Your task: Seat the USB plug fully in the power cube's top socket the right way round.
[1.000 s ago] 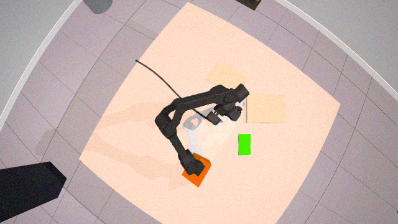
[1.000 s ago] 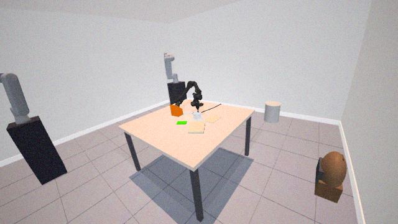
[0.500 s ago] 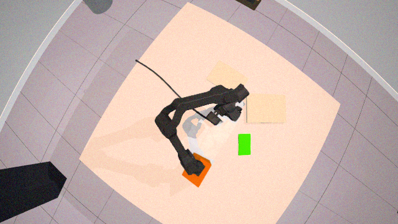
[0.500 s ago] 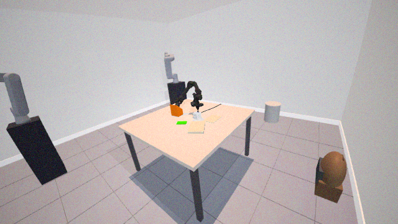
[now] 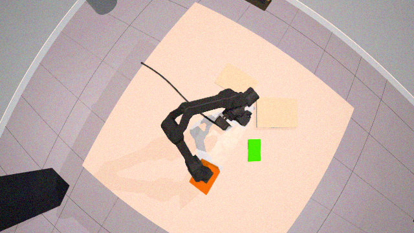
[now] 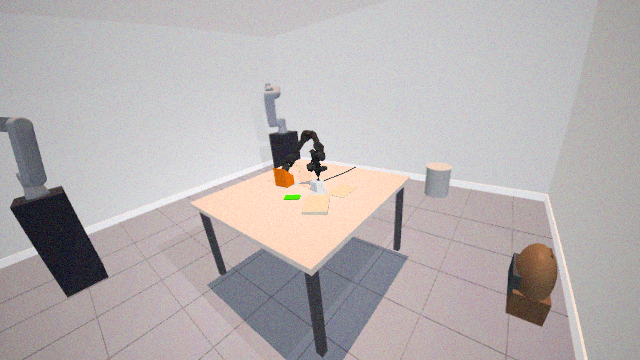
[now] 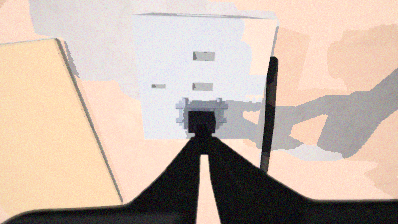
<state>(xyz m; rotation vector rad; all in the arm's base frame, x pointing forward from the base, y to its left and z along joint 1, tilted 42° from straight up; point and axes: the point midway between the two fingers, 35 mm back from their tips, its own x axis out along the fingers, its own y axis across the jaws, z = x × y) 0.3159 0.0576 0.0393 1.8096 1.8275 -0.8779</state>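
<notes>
Now: gripper tip 2 cm above the black USB plug. Round my gripper tip: tan flat pad (19 cm ahead, 10 cm below, 5 cm to the left); then thick tan block (23 cm to the right, 17 cm ahead, 9 cm below); then green block (23 cm to the right, 10 cm below, 8 cm behind).
</notes>
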